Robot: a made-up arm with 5 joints.
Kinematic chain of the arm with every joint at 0, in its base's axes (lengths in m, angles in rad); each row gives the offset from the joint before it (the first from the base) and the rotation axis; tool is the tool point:
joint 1: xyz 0 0 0.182 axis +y
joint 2: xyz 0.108 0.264 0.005 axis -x
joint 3: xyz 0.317 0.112 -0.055 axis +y
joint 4: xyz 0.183 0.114 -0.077 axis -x
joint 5: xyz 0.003 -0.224 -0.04 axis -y
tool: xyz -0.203 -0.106 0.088
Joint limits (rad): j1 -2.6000..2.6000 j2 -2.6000..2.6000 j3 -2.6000..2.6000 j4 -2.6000..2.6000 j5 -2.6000..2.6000
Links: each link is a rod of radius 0.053 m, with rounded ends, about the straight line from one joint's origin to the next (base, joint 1, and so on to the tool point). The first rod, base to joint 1, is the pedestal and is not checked.
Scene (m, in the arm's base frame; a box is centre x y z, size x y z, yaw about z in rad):
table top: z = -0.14
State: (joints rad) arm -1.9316 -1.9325 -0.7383 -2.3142 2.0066
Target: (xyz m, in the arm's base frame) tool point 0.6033 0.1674 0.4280
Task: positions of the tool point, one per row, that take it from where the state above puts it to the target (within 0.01 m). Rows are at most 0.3 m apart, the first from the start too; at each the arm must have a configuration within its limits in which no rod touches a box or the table.
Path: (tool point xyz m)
1: -0.7363 0.0508 0.7798
2: -0.5803 0.0215 0.9640
3: -0.3472 -0.0112 1.0945
4: -0.0649 -0.0333 1.1344
5: 0.2194 -0.0307 1.0655
6: 0.4516 0.0053 0.8970
7: 0.5868 0.0747 0.6661
8: 0.6033 0.1674 0.4280

